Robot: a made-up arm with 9 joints. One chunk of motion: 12 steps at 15 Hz.
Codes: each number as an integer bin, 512 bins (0 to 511) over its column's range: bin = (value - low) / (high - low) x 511, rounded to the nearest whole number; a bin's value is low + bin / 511 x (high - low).
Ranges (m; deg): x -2.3..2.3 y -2.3..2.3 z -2.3..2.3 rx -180..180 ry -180..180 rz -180..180
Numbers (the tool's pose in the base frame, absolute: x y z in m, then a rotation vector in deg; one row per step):
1: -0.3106 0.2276 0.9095 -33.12 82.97 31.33
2: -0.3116 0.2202 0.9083 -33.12 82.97 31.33
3: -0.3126 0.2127 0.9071 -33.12 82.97 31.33
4: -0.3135 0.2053 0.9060 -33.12 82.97 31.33
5: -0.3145 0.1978 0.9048 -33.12 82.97 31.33
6: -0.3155 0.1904 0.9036 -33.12 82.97 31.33
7: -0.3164 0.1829 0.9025 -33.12 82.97 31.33
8: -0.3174 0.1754 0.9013 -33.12 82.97 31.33
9: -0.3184 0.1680 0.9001 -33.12 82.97 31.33
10: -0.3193 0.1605 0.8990 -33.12 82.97 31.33
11: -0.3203 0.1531 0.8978 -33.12 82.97 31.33
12: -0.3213 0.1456 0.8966 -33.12 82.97 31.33
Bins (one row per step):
1: 221 281 357 208 373 300
2: 221 280 356 208 373 300
3: 221 279 356 208 373 300
4: 221 278 356 208 373 300
5: 221 277 356 208 373 300
6: 220 277 356 208 373 300
7: 220 276 356 208 373 300
8: 220 275 356 208 373 300
9: 220 274 355 208 373 300
10: 220 273 355 208 373 300
11: 220 273 355 208 373 300
12: 220 272 355 208 373 300

